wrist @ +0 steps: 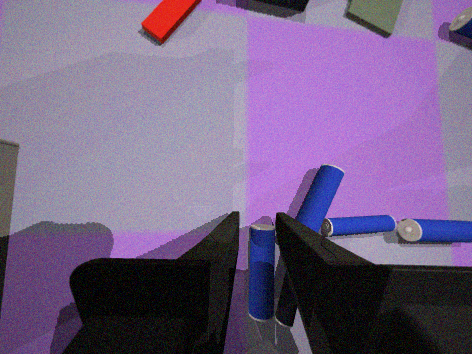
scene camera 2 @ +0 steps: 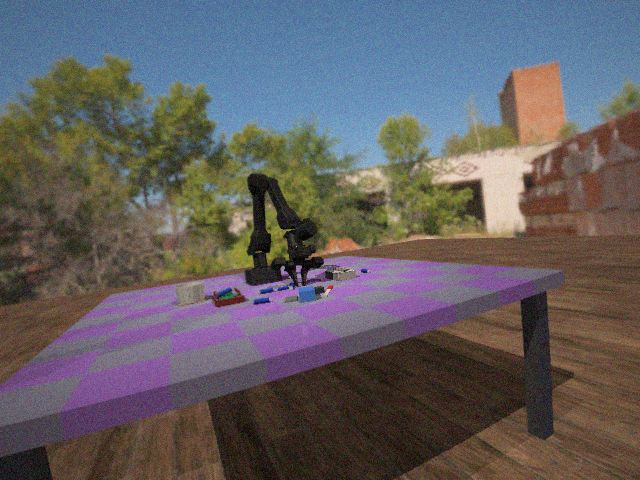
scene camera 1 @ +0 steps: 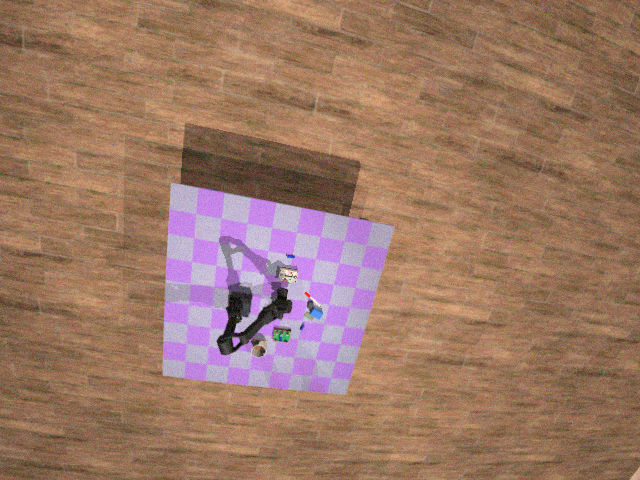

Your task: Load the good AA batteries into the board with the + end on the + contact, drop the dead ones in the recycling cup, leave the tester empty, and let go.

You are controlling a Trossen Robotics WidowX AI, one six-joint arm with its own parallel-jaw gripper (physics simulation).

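Frame: origin at the arm's base, x right, y up, z back, level; metres.
Seen in the pictures: gripper, fingertip midpoint: (wrist: 257,218) (scene camera 2: 300,285) (scene camera 1: 285,299); arm's base, origin of the base link: (scene camera 2: 261,267) (scene camera 1: 237,306).
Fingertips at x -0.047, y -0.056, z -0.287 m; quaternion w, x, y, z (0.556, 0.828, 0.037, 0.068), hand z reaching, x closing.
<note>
Offsets run from my fingertips to a thing's middle. "pt": to the spot under its first point.
My gripper (scene camera 2: 299,285) (wrist: 257,218) is partly open and empty, low over the table. In the wrist view a blue battery @(dx +0.000, dy +0.004, dz +0.029 m) (wrist: 261,275) shows between and below the fingers, a dark battery @(dx +0.019, dy +0.002, dz +0.039 m) (wrist: 286,305) lies beside it, partly behind a finger, and more blue batteries @(dx +0.036, dy +0.004, dz -0.006 m) (wrist: 321,195) @(dx +0.065, dy +0.002, dz +0.008 m) (wrist: 361,225) @(dx +0.121, dy +0.004, dz +0.016 m) (wrist: 445,231) lie to the right. Another battery @(dx -0.287, dy +0.004, dz -0.001 m) (scene camera 1: 290,255) (scene camera 2: 365,270) lies beyond the cream-faced box @(dx -0.171, dy +0.018, dz +0.003 m) (scene camera 1: 287,274) (scene camera 2: 341,274), apparently the tester. The green board @(dx +0.259, dy +0.015, dz +0.000 m) (scene camera 1: 282,327) (scene camera 2: 230,302) has a red-brown rim and holds a blue battery @(dx +0.267, dy +0.029, dz +0.003 m) (scene camera 2: 224,291). The pale cup @(dx +0.357, dy +0.012, dz +0.137 m) (scene camera 1: 258,354) (scene camera 2: 190,293) stands beside it. Battery ends are too small to read.
A blue block @(dx +0.073, dy +0.012, dz -0.205 m) (scene camera 1: 315,312) (scene camera 2: 307,295), a black block @(pt dx +0.026, dy -0.002, dz -0.144 m) (wrist: 280,5), a grey-green pad @(dx +0.106, dy -0.002, dz -0.163 m) (wrist: 376,15) (scene camera 2: 291,299) and a red-and-white bar @(dx -0.014, dy +0.001, dz -0.173 m) (scene camera 1: 307,294) (wrist: 170,21) lie close together. A loose battery @(dx +0.187, dy +0.004, dz -0.130 m) (scene camera 1: 302,326) (scene camera 2: 262,300) lies between that group and the board.
</note>
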